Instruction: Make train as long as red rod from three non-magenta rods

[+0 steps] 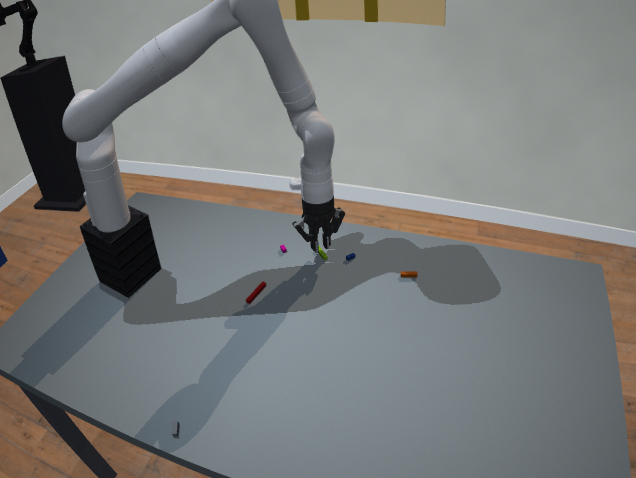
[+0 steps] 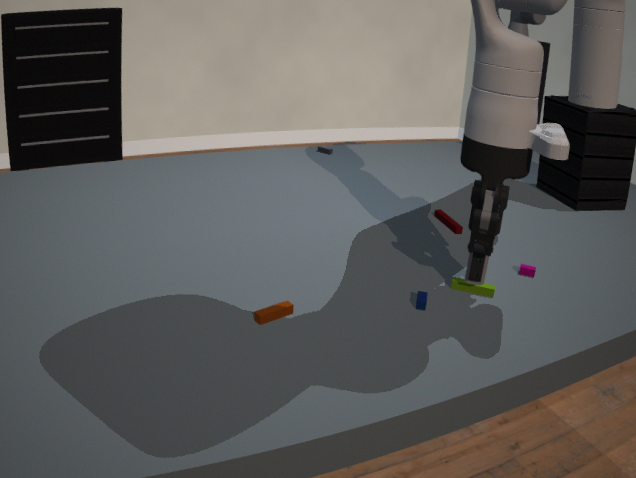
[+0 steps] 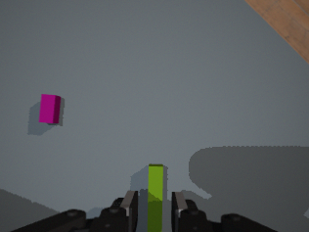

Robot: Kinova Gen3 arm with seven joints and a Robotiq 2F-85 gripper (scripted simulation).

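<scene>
Right now my hand is 30 mm above the lime rod. The rest, counted from my hand: magenta rod: 100 mm behind, 30 mm below; then red rod: 120 mm behind, 160 mm to the right, 30 mm below; then orange rod: 220 mm ahead, 60 mm to the right, 30 mm below.
</scene>
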